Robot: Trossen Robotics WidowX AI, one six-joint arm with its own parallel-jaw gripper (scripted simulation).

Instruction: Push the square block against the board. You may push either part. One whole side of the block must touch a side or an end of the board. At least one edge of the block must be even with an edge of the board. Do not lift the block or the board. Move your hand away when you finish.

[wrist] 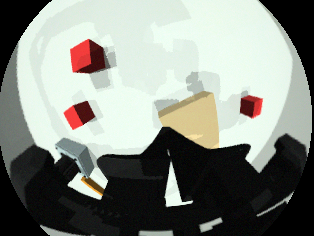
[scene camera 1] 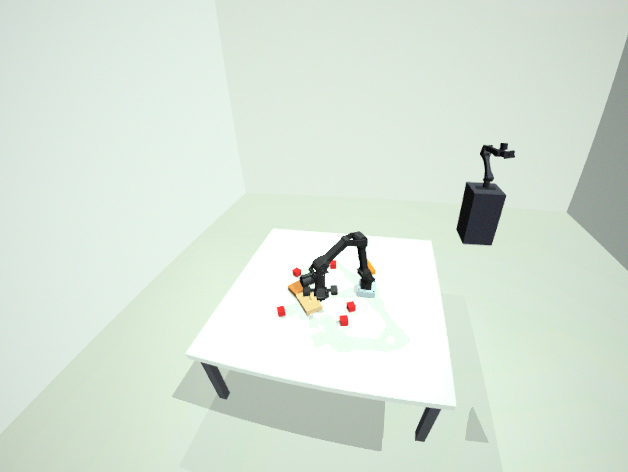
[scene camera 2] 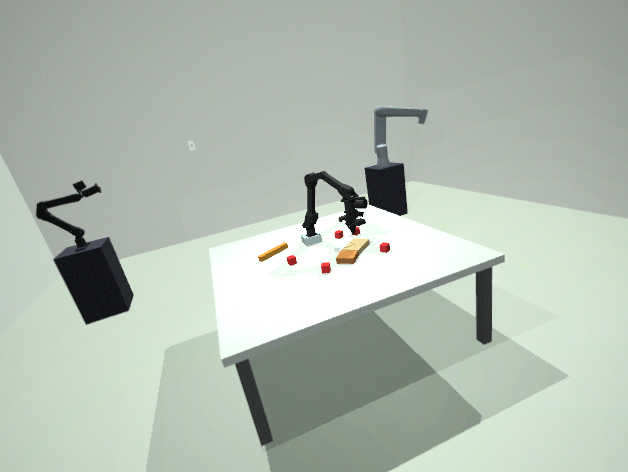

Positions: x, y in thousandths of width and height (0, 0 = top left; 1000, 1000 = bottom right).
Scene:
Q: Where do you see a light tan board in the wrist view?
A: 623, 498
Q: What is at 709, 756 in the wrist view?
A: The gripper.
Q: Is the gripper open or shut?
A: Shut.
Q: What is the gripper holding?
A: Nothing.

